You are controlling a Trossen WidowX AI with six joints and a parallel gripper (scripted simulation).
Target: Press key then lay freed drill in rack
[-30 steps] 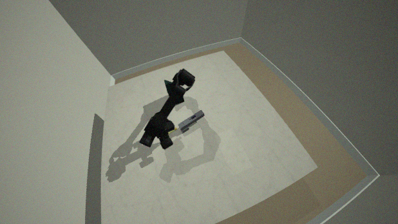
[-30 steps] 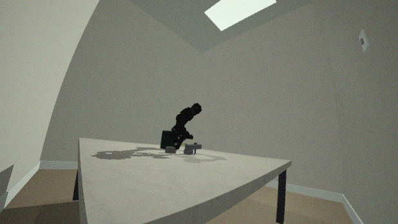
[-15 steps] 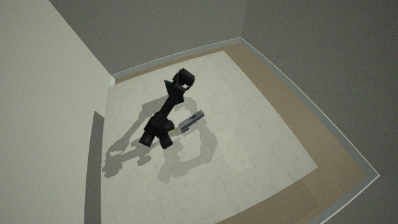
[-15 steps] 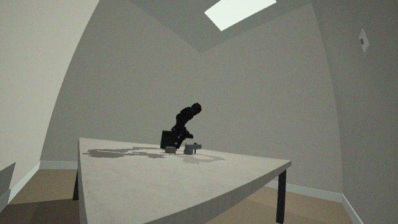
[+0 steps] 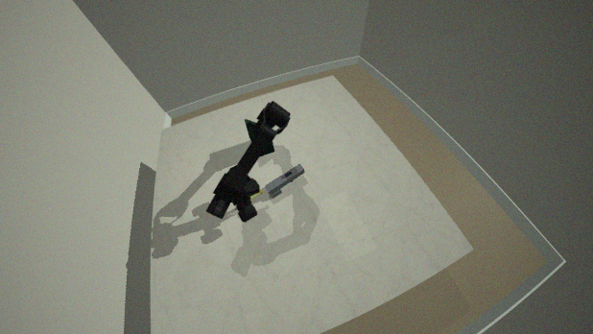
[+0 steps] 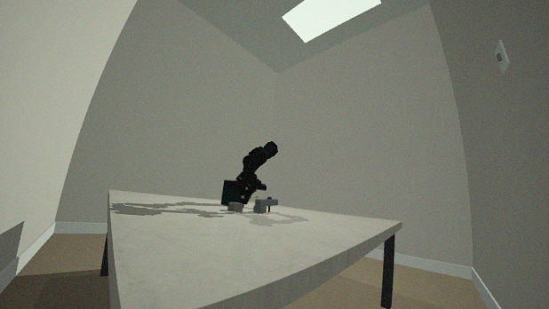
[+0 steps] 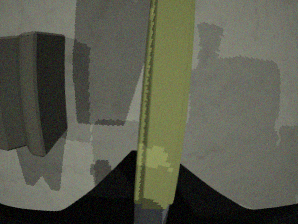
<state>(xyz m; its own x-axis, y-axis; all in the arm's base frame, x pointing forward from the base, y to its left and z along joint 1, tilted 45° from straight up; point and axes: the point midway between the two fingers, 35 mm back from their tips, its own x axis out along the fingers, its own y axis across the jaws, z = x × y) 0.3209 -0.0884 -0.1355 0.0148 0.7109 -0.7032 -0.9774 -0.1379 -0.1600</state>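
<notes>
Now: the drill 40 mm to the left of my gripper tip, 40 mm above it and 10 mm behind it. The rest, counted from my gripper tip: grey rack (80 mm behind, 20 mm below, 10 mm to the left); dark key (220 mm to the left, 50 mm behind, 10 mm above).
</notes>
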